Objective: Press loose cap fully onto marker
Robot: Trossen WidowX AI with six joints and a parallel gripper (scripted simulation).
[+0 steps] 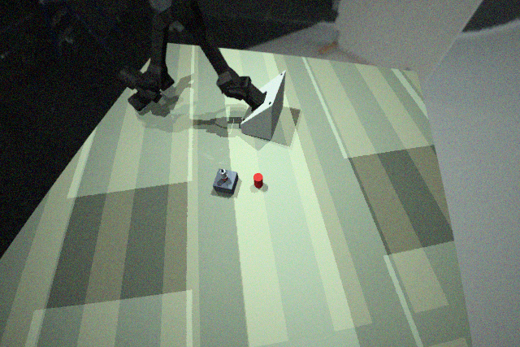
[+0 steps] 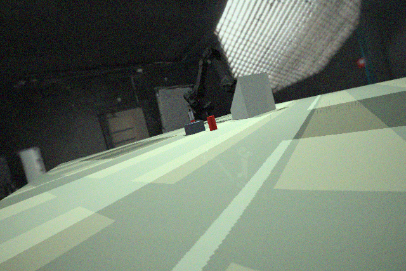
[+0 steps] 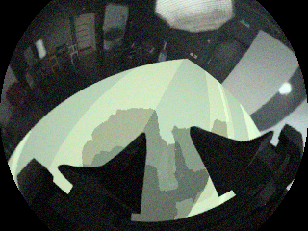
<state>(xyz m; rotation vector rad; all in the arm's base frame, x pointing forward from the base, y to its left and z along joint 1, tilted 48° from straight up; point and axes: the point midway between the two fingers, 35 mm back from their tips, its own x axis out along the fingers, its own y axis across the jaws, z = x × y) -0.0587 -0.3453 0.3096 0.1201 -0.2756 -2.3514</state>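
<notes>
Now: gripper tip 52 cm to the right of the red cap, 34 cm short of it and 1 cm above it. Also, from my gripper tip: block: 42 cm to the left, 35 cm ahead, 1 cm below.
</notes>
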